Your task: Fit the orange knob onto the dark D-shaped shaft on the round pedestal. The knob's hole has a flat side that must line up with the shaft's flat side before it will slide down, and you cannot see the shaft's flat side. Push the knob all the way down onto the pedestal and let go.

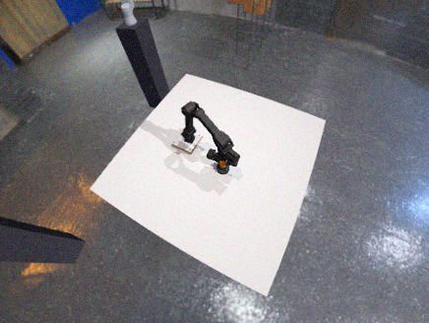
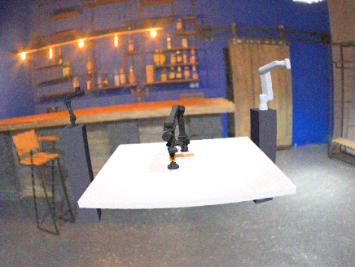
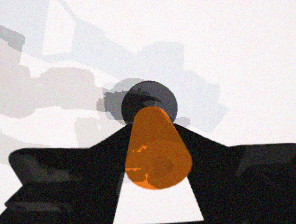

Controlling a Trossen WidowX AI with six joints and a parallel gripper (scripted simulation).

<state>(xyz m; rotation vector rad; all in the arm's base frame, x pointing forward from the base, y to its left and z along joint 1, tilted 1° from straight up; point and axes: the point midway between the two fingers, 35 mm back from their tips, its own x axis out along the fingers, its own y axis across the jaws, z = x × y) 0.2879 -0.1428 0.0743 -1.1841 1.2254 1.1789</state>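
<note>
Right now my gripper tip is 40 mm above the round pedestal. The rest, counted from my gripper tip: orange knob: 20 mm above.
</note>
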